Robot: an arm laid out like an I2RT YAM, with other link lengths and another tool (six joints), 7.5 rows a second.
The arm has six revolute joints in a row. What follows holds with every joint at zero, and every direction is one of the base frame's.
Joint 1 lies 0.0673 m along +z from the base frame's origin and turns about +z.
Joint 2 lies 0.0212 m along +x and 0.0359 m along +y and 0.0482 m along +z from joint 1 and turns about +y.
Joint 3 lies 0.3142 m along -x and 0.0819 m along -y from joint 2 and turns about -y.
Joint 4 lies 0.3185 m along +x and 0.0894 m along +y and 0.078 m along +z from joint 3 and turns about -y.
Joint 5 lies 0.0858 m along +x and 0.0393 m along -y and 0.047 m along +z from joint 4 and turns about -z.
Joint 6 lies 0.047 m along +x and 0.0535 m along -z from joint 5 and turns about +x.
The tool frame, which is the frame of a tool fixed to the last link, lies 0.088 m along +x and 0.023 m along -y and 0.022 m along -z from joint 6; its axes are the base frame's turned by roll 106.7, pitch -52.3 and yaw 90 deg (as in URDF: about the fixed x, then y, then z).
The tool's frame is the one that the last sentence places.
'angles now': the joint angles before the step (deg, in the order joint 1, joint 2, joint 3, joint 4, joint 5, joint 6). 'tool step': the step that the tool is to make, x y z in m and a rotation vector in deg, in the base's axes. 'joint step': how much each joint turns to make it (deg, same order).
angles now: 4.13, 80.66, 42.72, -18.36, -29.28, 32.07
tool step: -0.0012, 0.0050, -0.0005, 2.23, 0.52, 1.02
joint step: -0.05, 0.47, -0.10, 0.43, -2.48, 0.42
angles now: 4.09, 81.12, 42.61, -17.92, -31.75, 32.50
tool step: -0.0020, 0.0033, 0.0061, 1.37, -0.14, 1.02
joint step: 0.00, -0.64, 0.28, -0.74, -1.69, -0.11
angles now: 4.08, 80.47, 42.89, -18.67, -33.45, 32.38
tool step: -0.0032, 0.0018, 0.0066, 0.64, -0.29, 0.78
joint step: 0.05, -1.07, 0.17, -1.09, -0.92, -0.32
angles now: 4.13, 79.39, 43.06, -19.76, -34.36, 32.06
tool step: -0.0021, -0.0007, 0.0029, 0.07, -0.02, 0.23
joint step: -0.16, -0.58, 0.08, -0.84, -0.27, -0.34
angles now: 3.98, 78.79, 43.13, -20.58, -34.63, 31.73
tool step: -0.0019, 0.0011, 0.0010, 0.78, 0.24, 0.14
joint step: -0.08, -0.27, -0.19, -0.09, -0.78, 0.32
